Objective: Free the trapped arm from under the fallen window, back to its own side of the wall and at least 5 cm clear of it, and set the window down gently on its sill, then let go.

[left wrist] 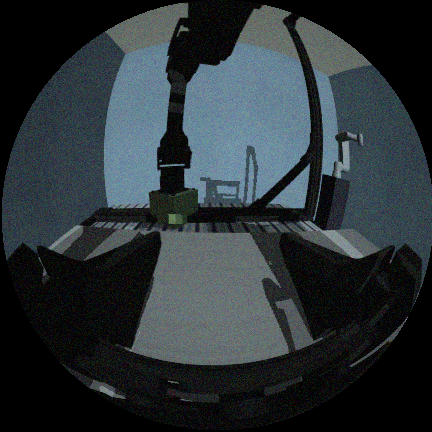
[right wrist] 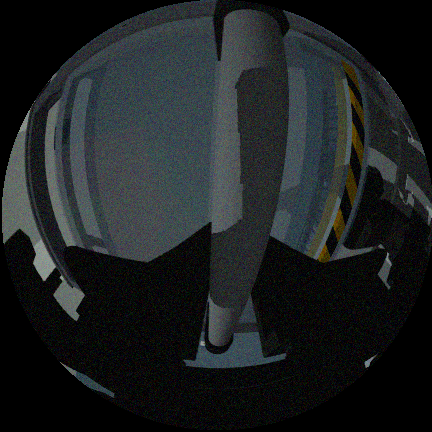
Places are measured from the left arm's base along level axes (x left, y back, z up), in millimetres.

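Where they show: left gripper, fingertip midpoint: (left wrist: 221, 239); right arm's base, link origin: (left wrist: 172, 190).
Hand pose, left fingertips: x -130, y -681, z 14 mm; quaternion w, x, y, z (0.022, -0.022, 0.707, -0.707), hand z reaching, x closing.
Observation:
Things, the pixels of their top centre, and the offset from my left fingertips. "*": a spot on its surface instead.
- window's long grey bar handle, surface spot: (right wrist: 226, 150) * dx +34, dy +131, dz +228 mm
- window's pane, surface spot: (right wrist: 150, 150) * dx +28, dy +183, dz +273 mm
- yellow-and-black striped strip, surface spot: (right wrist: 356, 132) * dx +65, dy +185, dz +127 mm
My right gripper (right wrist: 228, 229) is shut on the window's long grey bar handle (right wrist: 226, 150), which runs lengthwise between its fingers. Behind the handle is the window's pane (right wrist: 150, 150), with a dark frame (right wrist: 38, 170) at the left and a yellow-and-black striped strip (right wrist: 356, 132) at the right. Dark parts that look like an arm (right wrist: 375, 215) show right of the strip; whether the window touches them cannot be told. My left gripper (left wrist: 221, 239) is open and empty over the grey table top. The window's pane cannot be made out in the left wrist view.
In the left wrist view, the other black arm (left wrist: 175, 110) rises from a green block (left wrist: 172, 202) at the table's far side. A tall dark post (left wrist: 315, 115) with a slanted brace (left wrist: 285, 180) stands at the right. Beyond it, a pale jointed object (left wrist: 345, 150) stands on a dark box (left wrist: 334, 200).

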